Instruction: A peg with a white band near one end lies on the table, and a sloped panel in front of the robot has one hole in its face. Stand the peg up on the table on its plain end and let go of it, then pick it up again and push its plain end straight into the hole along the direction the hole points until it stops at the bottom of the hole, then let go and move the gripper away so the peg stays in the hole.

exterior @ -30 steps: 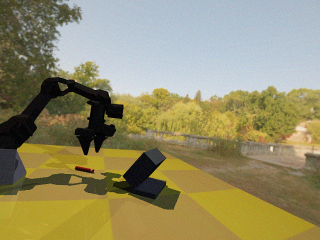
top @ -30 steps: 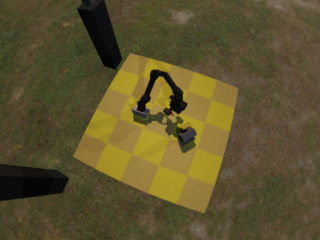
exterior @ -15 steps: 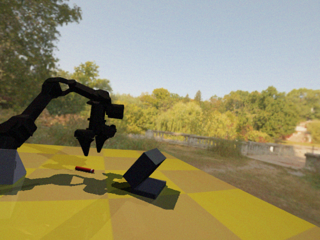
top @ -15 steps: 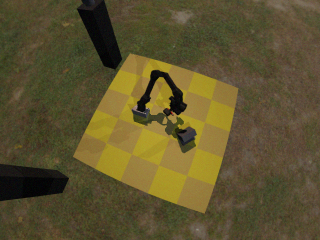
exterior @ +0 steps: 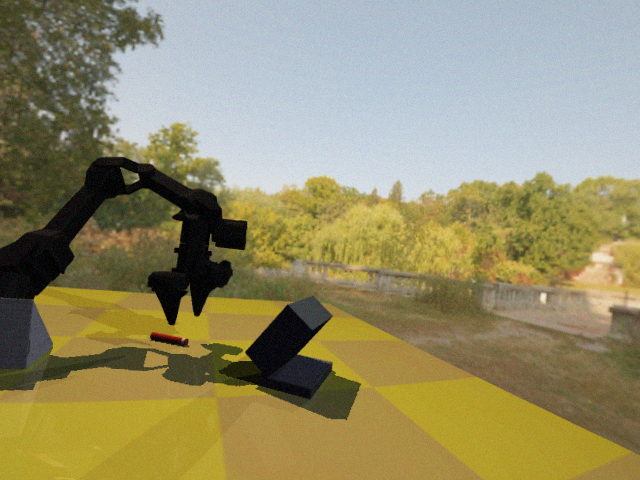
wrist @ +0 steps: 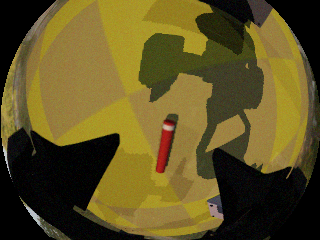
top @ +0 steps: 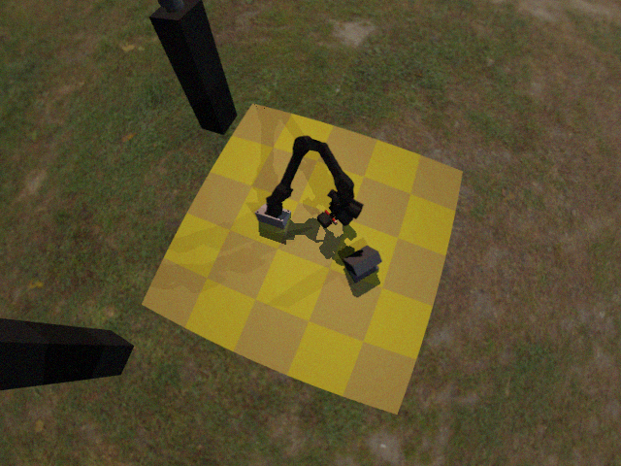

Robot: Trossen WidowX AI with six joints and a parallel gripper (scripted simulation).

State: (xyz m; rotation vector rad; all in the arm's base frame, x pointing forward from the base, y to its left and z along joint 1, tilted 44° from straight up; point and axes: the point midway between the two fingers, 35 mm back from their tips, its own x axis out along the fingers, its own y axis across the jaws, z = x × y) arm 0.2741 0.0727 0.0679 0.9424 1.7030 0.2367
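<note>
Now: the red peg 1 cm behind my gripper tip, 1 cm to the left of it and 4 cm below it. Also, from my gripper tip: flat dark foot 20 cm ahead, 17 cm to the right, 4 cm below; dark sloped panel 19 cm ahead, 15 cm to the right, 2 cm above.
</note>
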